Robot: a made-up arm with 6 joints.
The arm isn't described. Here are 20 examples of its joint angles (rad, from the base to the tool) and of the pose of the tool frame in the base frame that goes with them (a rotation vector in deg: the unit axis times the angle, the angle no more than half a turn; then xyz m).
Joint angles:
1: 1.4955 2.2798 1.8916 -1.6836 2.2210 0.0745
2: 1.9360 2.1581 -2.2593 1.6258 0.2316 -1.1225
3: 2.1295 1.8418 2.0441 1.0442 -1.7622 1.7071
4: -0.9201 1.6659 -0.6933 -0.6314 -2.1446 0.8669
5: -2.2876 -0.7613 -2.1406 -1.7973 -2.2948 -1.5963
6: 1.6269 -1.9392 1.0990 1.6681 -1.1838 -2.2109
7: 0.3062 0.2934 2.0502 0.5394 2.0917 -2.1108
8: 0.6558 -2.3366 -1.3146 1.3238 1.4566 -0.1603
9: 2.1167 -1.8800 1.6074 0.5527 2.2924 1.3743
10: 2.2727 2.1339 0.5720 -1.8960 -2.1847 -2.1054
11: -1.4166 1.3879 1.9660 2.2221 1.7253 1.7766
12: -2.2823 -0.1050 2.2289 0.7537 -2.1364 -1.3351
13: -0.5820 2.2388 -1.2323 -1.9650 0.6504 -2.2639
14: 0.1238 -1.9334 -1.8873 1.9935 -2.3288 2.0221
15: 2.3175 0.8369 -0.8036 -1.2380 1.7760 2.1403
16: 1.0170 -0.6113 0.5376 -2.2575 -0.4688 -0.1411
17: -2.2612 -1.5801 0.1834 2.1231 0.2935 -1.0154
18: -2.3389 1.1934 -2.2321 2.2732 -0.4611 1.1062
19: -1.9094 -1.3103 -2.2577 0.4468 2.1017 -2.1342
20: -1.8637 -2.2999 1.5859 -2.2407 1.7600 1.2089
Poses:
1: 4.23 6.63 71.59 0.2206 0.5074 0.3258
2: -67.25 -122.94 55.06 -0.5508 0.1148 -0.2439
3: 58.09 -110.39 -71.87 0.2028 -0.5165 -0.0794
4: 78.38 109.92 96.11 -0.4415 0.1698 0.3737
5: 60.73 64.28 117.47 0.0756 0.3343 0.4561
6: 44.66 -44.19 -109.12 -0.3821 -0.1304 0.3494
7: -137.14 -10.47 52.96 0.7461 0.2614 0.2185
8: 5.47 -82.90 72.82 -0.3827 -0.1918 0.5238
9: -28.17 -98.25 -38.49 0.1893 0.4421 0.6357
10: 85.74 140.83 52.39 -0.0157 0.5630 0.0532
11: 27.12 106.39 46.49 -0.2130 0.4286 0.2805
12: -51.52 -40.58 -6.98 0.6682 0.2960 0.0954
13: -19.81 87.00 25.86 0.3109 -0.4238 -0.3891
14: 27.65 -50.36 43.40 0.4983 -0.1051 0.3892
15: 104.73 -137.28 -18.21 -0.2384 -0.4461 0.3890
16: -24.61 30.77 94.10 -0.3538 0.4137 0.0708
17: 7.37 -142.41 -34.84 -0.3916 0.2282 -0.2452
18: -45.48 113.39 83.58 -0.4260 -0.5106 0.2485
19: 75.11 46.25 -46.23 0.1943 0.2807 -0.5238
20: 7.84 -21.15 -62.71 0.6397 -0.2242 0.1962
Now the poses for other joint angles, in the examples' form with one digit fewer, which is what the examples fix.
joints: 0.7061 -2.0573 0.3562 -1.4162 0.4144 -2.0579
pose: 163.2 -22.5 58.0 0.809 0.257 0.365
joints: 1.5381 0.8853 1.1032 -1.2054 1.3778 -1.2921
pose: -99.5 -73.4 91.1 -0.252 0.563 0.018
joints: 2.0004 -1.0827 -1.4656 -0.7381 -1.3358 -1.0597
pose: -134.4 17.3 -87.0 0.683 -0.484 0.317
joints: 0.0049 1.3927 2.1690 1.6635 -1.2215 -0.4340
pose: 30.5 113.9 -57.5 0.290 0.375 -0.408
